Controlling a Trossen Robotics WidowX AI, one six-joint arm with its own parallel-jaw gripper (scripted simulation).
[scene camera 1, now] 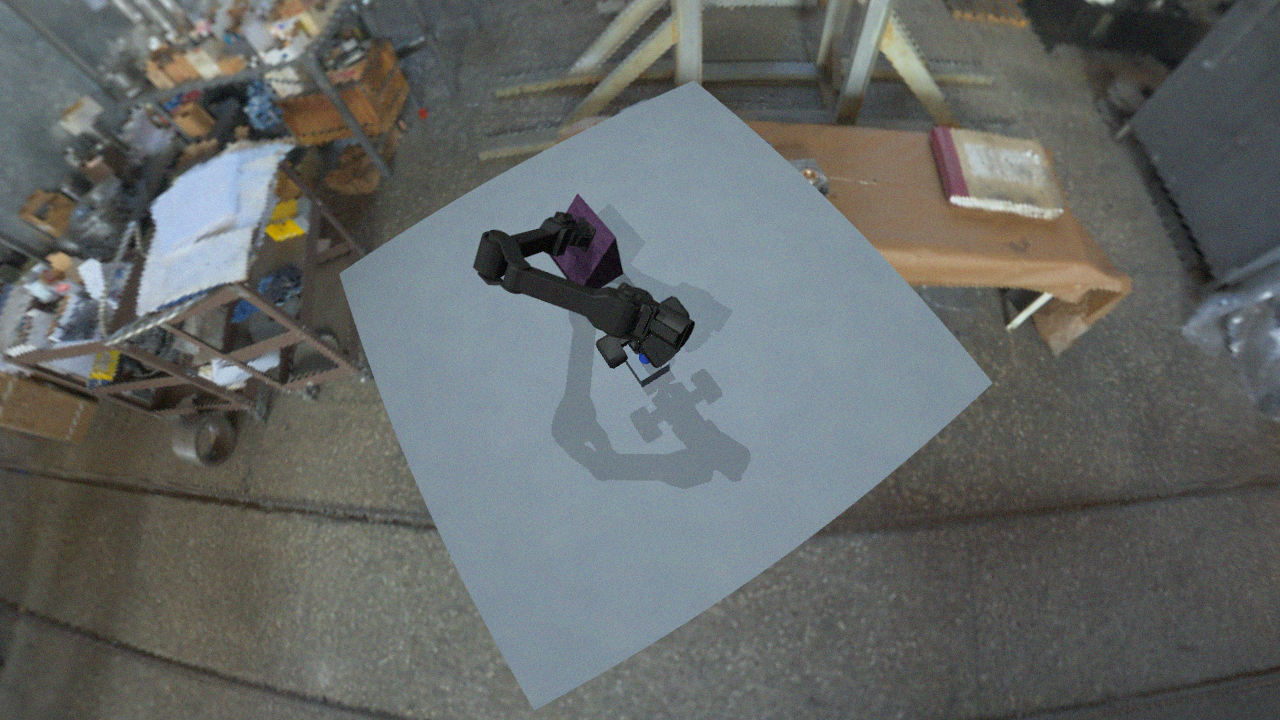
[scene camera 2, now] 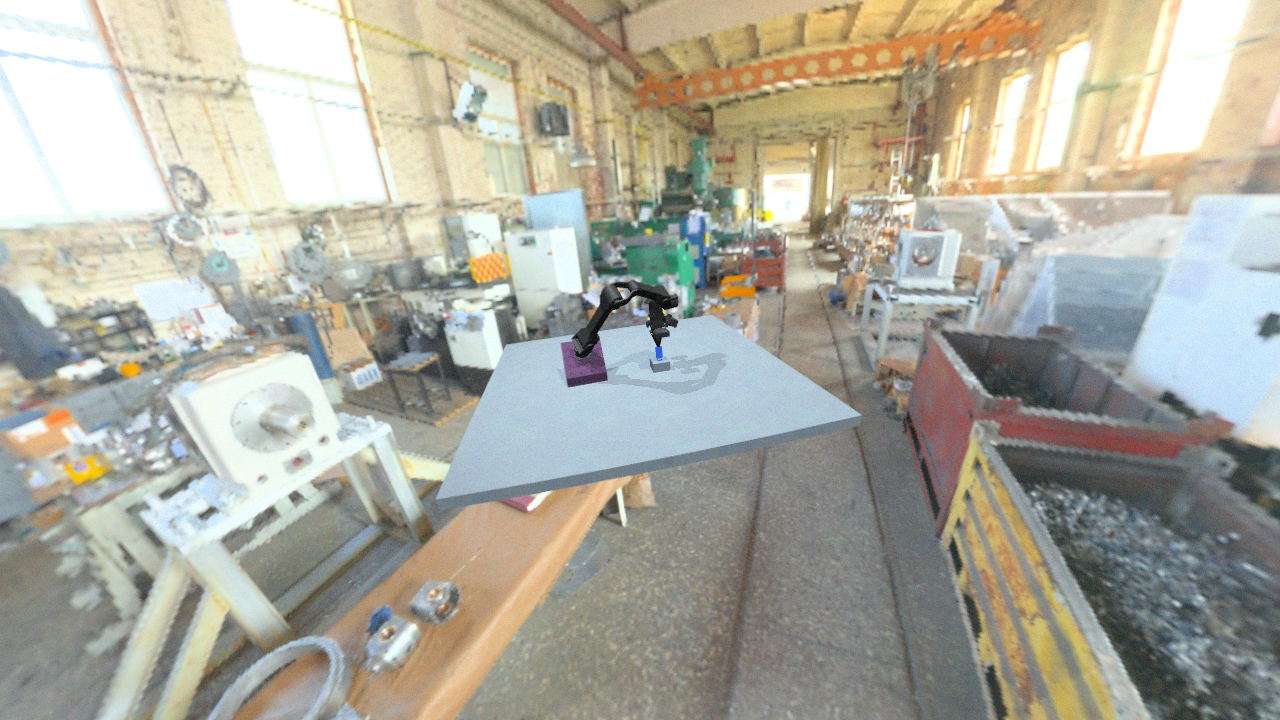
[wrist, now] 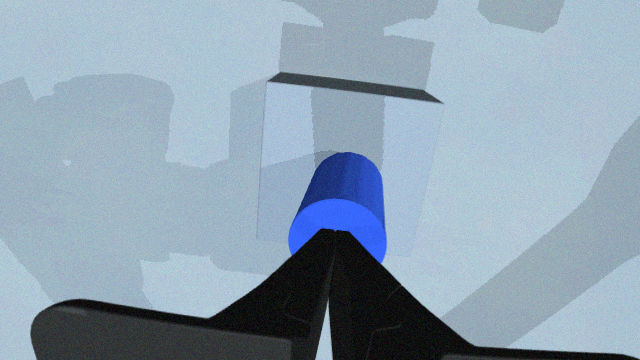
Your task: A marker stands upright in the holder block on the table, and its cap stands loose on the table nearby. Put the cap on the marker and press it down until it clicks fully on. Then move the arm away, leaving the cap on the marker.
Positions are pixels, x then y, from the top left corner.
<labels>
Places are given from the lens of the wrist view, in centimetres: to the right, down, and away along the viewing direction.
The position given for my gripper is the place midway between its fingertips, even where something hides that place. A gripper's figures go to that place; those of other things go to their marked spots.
my gripper point(wrist: 332, 243): 0, 2, 11
blue cap point(wrist: 346, 193): 1, 0, 11
holder block point(wrist: 283, 77): -2, -5, 17
The marked spots on the holder block and the blue cap are 8 cm apart.
</labels>
